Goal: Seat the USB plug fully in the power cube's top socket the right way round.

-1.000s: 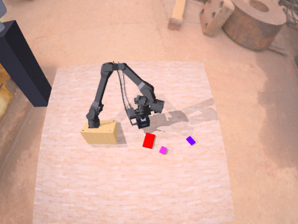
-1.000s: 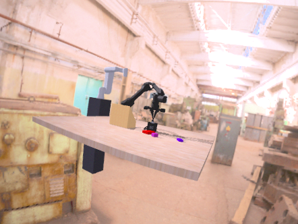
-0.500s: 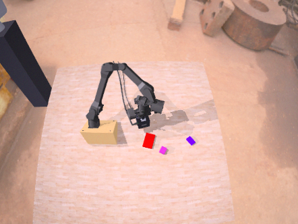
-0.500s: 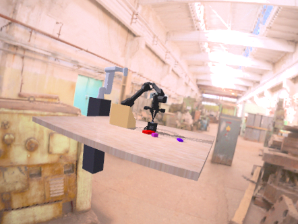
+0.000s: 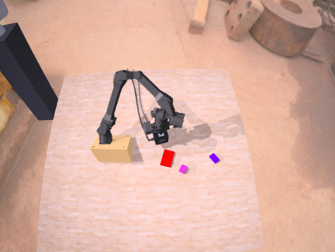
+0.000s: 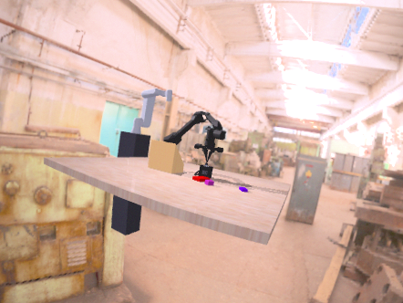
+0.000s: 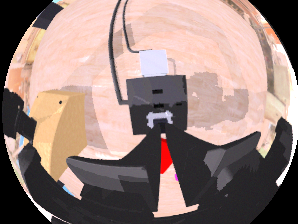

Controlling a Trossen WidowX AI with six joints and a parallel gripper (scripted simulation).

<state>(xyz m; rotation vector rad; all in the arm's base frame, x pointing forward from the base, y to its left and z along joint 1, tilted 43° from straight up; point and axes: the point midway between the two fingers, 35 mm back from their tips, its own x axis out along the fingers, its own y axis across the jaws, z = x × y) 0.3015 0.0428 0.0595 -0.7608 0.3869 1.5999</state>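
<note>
My gripper tip is 20 mm above the USB plug. From my gripper tip the other things lie so: flat red block (30 mm ahead, 120 mm to the right, 100 mm below); then magenta block (120 mm ahead, 190 mm to the right, 100 mm below); then USB socket (40 mm below).
</note>
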